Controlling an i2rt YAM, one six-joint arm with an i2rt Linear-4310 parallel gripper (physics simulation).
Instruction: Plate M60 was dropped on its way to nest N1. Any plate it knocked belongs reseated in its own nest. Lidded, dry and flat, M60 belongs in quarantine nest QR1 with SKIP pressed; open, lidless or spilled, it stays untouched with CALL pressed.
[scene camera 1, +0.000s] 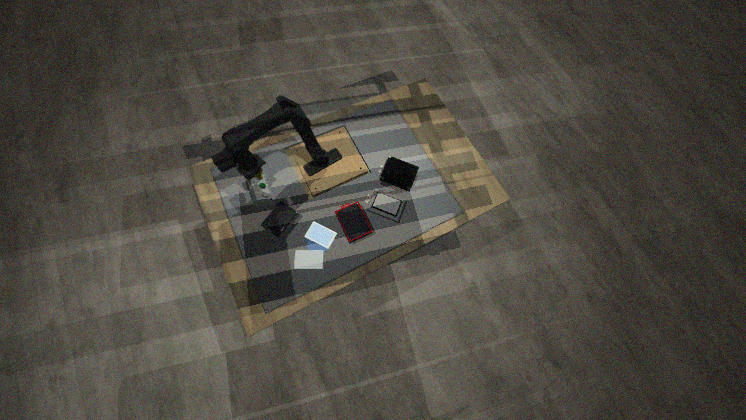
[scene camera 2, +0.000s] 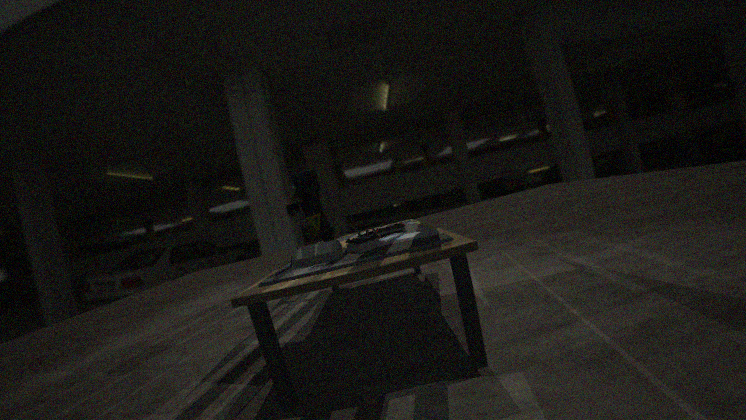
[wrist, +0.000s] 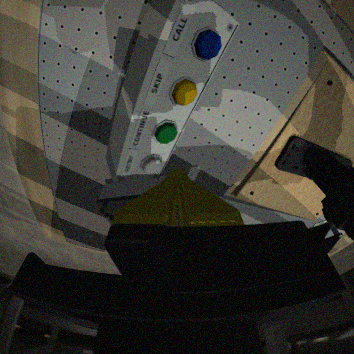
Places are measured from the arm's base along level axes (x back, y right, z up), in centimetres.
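Pixels of known places: gripper, fingertip midpoint: (scene camera 1: 259, 176) (scene camera 2: 318, 230) (wrist: 176, 174); arm's base, link origin: (scene camera 1: 323, 162) (wrist: 316, 162).
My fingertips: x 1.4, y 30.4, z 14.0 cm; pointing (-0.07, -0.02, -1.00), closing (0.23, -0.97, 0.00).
Note:
For each thing: its top centre in the pictures, then the offset to it from my fingertips. "*": a spot on its surface instead. Level surfaces: height alone.
- button panel, top centre: (wrist: 151, 111) (scene camera 2: 315, 243) (scene camera 1: 255, 181) dx +2.6, dy +3.0, dz -5.6 cm
- grey RETRY button, top centre: (wrist: 150, 169) dx -5.2, dy +2.2, dz -6.5 cm
- green CONTINUE button, top centre: (wrist: 164, 136) (scene camera 1: 261, 184) dx -0.3, dy +1.3, dz -6.5 cm
- yellow SKIP button, top centre: (wrist: 183, 94) dx +4.7, dy +0.4, dz -6.5 cm
- blue CALL button, top centre: (wrist: 208, 43) dx +9.6, dy -0.5, dz -6.5 cm
- light-blue plate, top centre: (scene camera 1: 320, 234) (scene camera 2: 390, 235) dx -34.1, dy -9.5, dz -12.6 cm
- pale flat sheet, top centre: (scene camera 1: 308, 259) (scene camera 2: 408, 235) dx -41.1, dy +0.9, dz -13.2 cm
- red-rimmed nest, top centre: (scene camera 1: 353, 220) (scene camera 2: 390, 226) dx -37.8, dy -25.7, dz -9.4 cm
- dark plate, surface spot: (scene camera 1: 279, 218) * dx -18.5, dy +2.4, dz -8.5 cm
- pale plate, top centre: (scene camera 1: 386, 203) dx -39.0, dy -44.1, dz -10.3 cm
- black plate, top centre: (wrist: 320, 251) (scene camera 1: 400, 170) (scene camera 2: 369, 224) dx -29.0, dy -59.1, dz -7.6 cm
- perforated mat, surface height: dz -13.9 cm
- wooden table, surface height: dz -15.3 cm
My gripper (wrist: 176, 174) (scene camera 1: 259, 173) is shut and empty. Its yellow fingertips hang over the near end of the button panel (wrist: 154, 105) (scene camera 1: 260, 187), by the grey RETRY button (wrist: 151, 161). Further along the panel are the green CONTINUE button (wrist: 166, 133) (scene camera 1: 262, 184), the yellow SKIP button (wrist: 184, 92) and the blue CALL button (wrist: 207, 43). In scene camera 1 a light-blue plate (scene camera 1: 320, 234) lies tilted on the mat, with a pale flat sheet (scene camera 1: 308, 259) beside it. A red-rimmed nest (scene camera 1: 354, 221) lies to its right. A dark plate (scene camera 1: 279, 218) lies left of it.
A grey nest holding a pale plate (scene camera 1: 386, 204) and a black plate (scene camera 1: 399, 172) lie right of the arm's base (scene camera 1: 322, 161) (wrist: 309, 165). The perforated mat (scene camera 1: 436, 203) covers a wooden table (scene camera 1: 490, 189) (scene camera 2: 364, 269). Scene camera 2 is very dark.

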